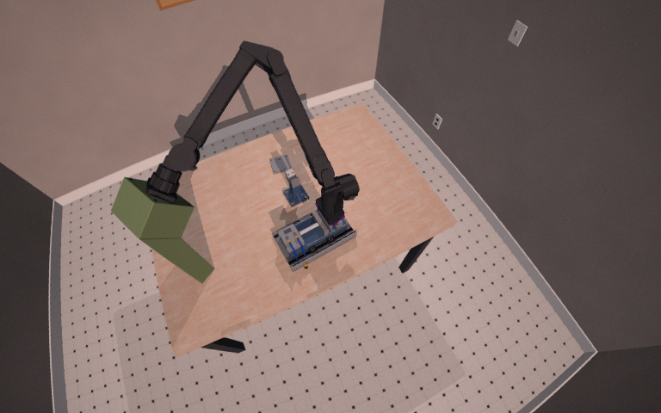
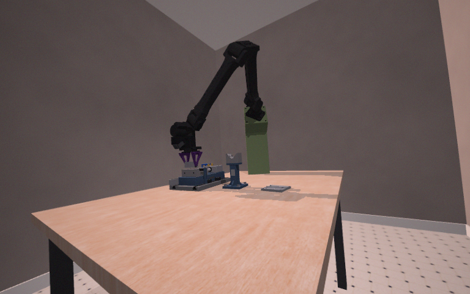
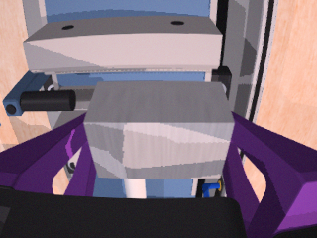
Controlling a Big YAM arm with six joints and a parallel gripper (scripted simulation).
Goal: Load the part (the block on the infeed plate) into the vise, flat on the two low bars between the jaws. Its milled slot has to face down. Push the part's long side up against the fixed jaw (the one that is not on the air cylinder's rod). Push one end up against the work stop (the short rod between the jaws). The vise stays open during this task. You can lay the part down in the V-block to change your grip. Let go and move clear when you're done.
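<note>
My hand is 10 mm above the part. The rest, counted from my hand: fixed jaw 20 mm ahead, 30 mm to the left, 40 mm below; then work stop rod 30 mm behind, 60 mm to the left, 30 mm below; then moving jaw 40 mm behind, 40 mm below.
</note>
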